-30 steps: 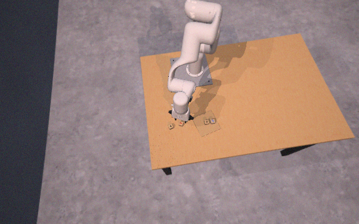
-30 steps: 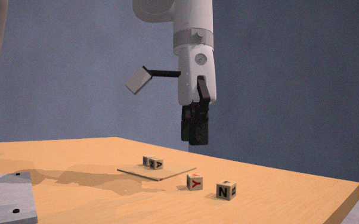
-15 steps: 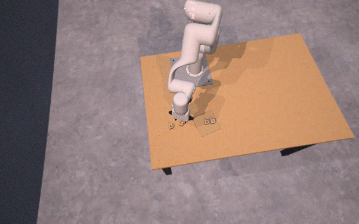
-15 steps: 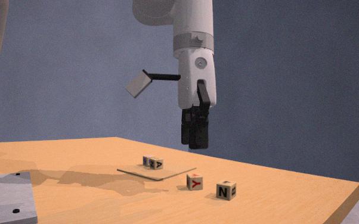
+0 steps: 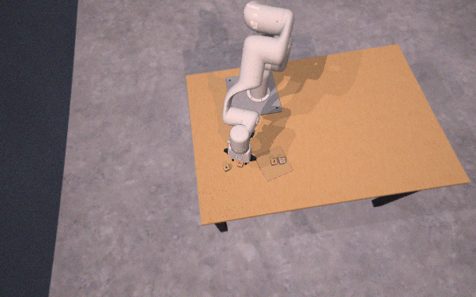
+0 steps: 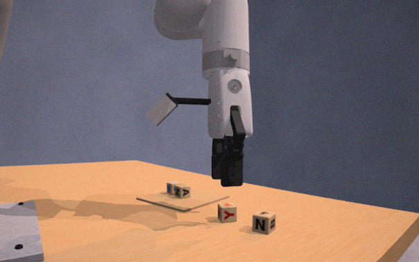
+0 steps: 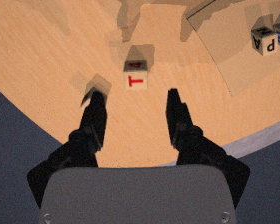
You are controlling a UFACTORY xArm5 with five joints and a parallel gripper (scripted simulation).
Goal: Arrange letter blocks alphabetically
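My hand is 7 cm above the red-lettered block. Also, from my hand: blue-lettered block: 5 cm ahead, 20 cm to the left, 6 cm below; then black-lettered block: 7 cm to the right, 7 cm below; then thin tan mat: 4 cm ahead, 16 cm to the left, 8 cm below.
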